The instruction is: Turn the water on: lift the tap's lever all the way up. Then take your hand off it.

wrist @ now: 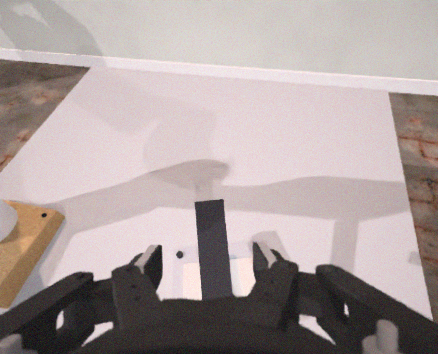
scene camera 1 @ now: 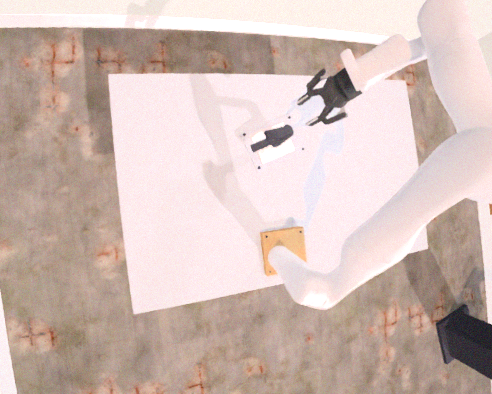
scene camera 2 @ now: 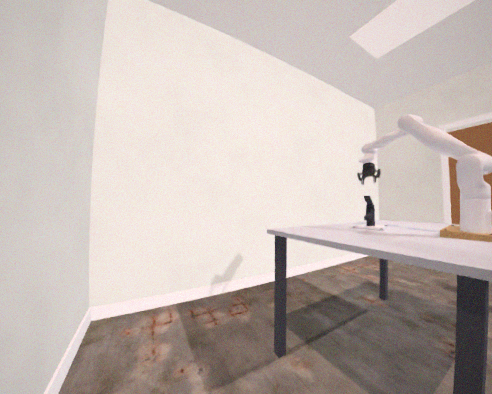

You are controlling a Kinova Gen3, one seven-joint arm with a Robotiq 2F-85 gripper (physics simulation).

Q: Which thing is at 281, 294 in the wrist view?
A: My gripper.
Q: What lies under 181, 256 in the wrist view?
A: A pale base plate.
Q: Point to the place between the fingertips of my gripper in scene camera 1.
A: At 302, 114
